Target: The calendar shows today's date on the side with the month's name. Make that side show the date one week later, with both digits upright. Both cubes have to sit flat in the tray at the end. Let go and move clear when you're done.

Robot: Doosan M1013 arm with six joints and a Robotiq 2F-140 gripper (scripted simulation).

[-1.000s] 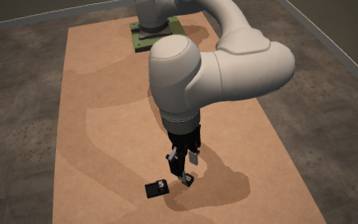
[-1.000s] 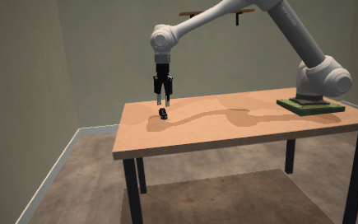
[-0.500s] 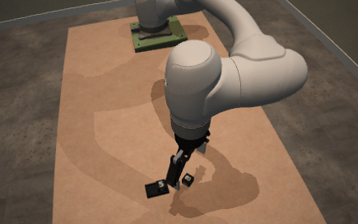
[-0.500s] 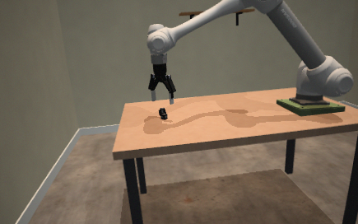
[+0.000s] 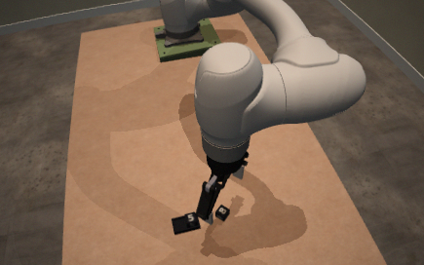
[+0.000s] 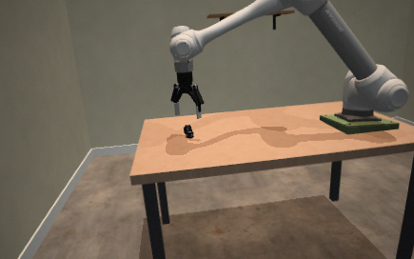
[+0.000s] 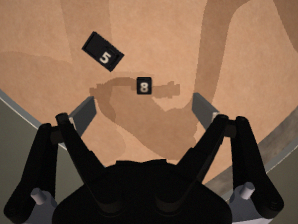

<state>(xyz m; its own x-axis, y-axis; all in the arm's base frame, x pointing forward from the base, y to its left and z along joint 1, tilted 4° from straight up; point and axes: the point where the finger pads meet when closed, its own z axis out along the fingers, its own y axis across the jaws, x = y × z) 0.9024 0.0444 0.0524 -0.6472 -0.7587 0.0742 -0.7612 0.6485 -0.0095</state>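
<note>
My gripper is now 11 cm above the black cube.
</note>
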